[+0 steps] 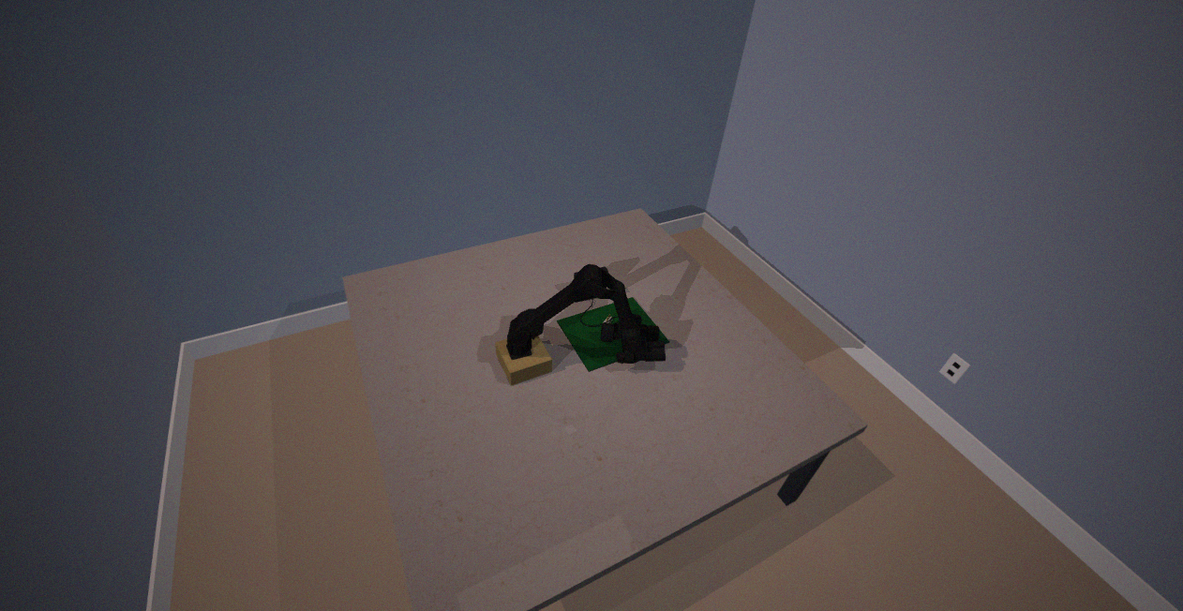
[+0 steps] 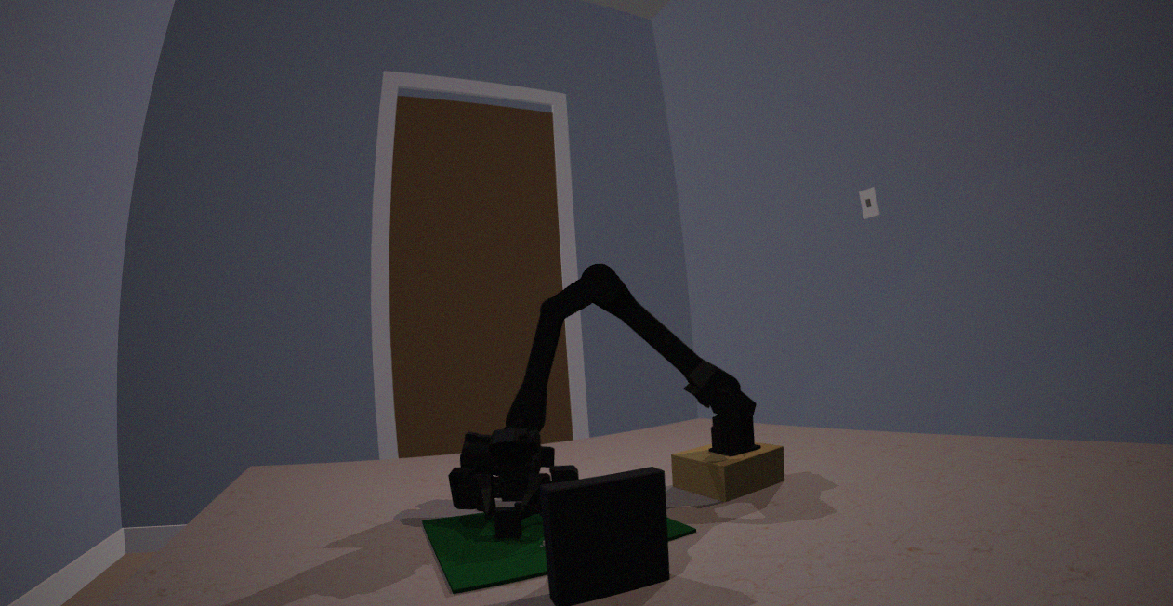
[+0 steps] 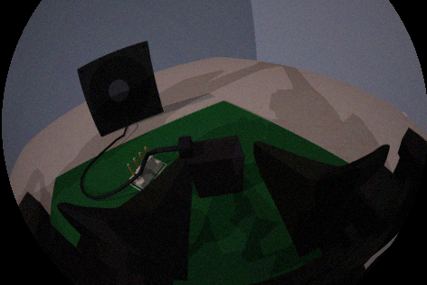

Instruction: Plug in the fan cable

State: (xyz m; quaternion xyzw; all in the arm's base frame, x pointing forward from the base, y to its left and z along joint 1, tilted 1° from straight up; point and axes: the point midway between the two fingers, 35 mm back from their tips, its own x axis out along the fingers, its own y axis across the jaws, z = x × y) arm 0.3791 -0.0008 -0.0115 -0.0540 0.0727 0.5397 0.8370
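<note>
The black fan plug lies 10 mm below my gripper tip and 10 mm behind it. Round my gripper tip: green board (60 mm behind, 50 mm below); then black fan (180 mm to the left, 70 mm behind, 20 mm above); then pale four-pin header (50 mm behind, 40 mm to the left, 30 mm below).
</note>
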